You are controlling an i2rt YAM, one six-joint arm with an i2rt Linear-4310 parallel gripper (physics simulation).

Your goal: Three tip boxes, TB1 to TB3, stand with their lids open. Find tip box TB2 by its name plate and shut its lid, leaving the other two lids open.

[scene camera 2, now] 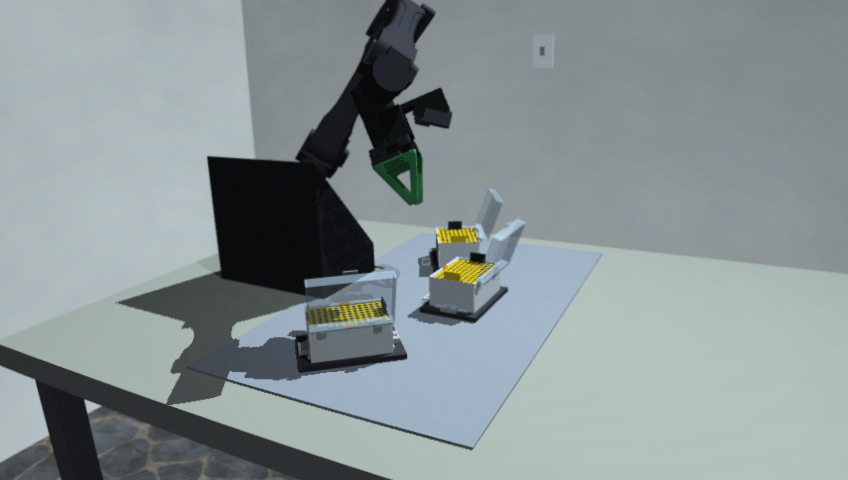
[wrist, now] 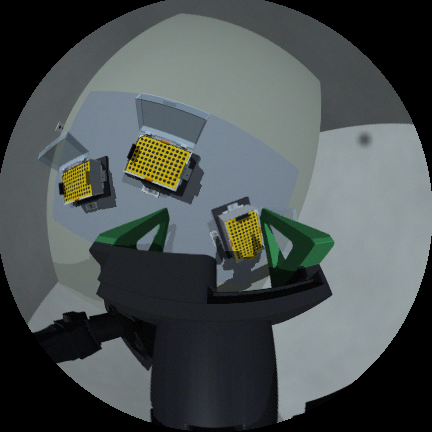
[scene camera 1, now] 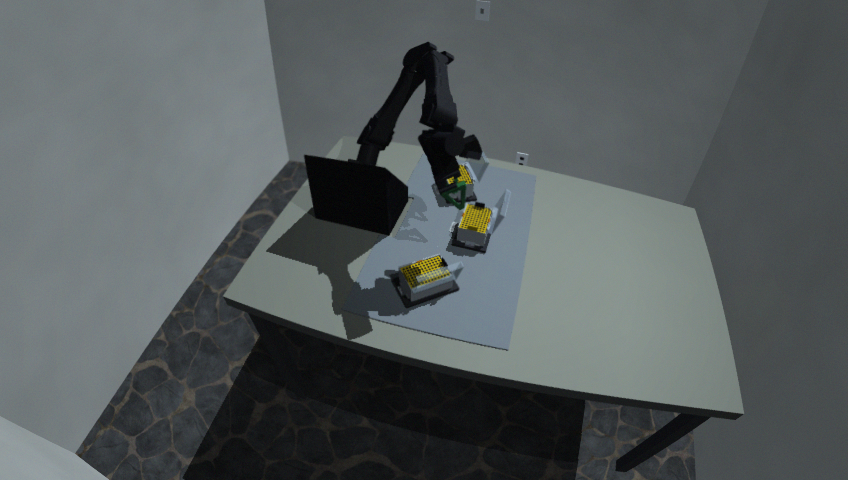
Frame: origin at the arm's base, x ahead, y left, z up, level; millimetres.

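Seen in the pictures: gripper, fingertip midpoint: [scene camera 2: 416, 203] [wrist: 214, 212] [scene camera 1: 458, 200]; arm's base, link origin: [scene camera 2: 298, 197] [wrist: 121, 322] [scene camera 1: 363, 170].
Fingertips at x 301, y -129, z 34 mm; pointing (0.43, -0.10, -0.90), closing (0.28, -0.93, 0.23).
Offsets run from my fingertips to a thing's top centre. "pt": to the spot under its first point. Level surfaces: height alone.
Three pale tip boxes with yellow racks stand with lids open. The front box, TB2 {pt 42 mm back, 201 mm right, 129 mm down} [scene camera 1: 428, 288] [scene camera 2: 351, 346] [wrist: 244, 235], has its clear lid {pt 24 mm ahead, 182 mm right, 68 mm down} [scene camera 1: 457, 270] [scene camera 2: 349, 287] raised; the right finger hides much of it in the wrist view. The middle box, TB3 {38 mm ahead, 103 mm left, 134 mm down} [scene camera 1: 473, 236] [scene camera 2: 455, 292] [wrist: 159, 162], and the back box, TB1 {45 mm back, 307 mm left, 134 mm down} [scene camera 1: 460, 174] [scene camera 2: 457, 249] [wrist: 77, 182], have raised lids. The name plates are too small to read. My gripper [scene camera 1: 460, 204] [scene camera 2: 415, 202] [wrist: 214, 212] is open and empty, high above the mat, on the robot-base side of the boxes.
The boxes stand on a blue-grey mat {200 mm down} [scene camera 1: 493, 315] [scene camera 2: 464, 410] [wrist: 240, 150] on the pale table {203 mm down} [scene camera 1: 618, 285] [scene camera 2: 684, 368] [wrist: 200, 60]. The black robot base [scene camera 1: 351, 193] [scene camera 2: 267, 226] stands at the table's left side. TB3 stands between TB1 and TB2.
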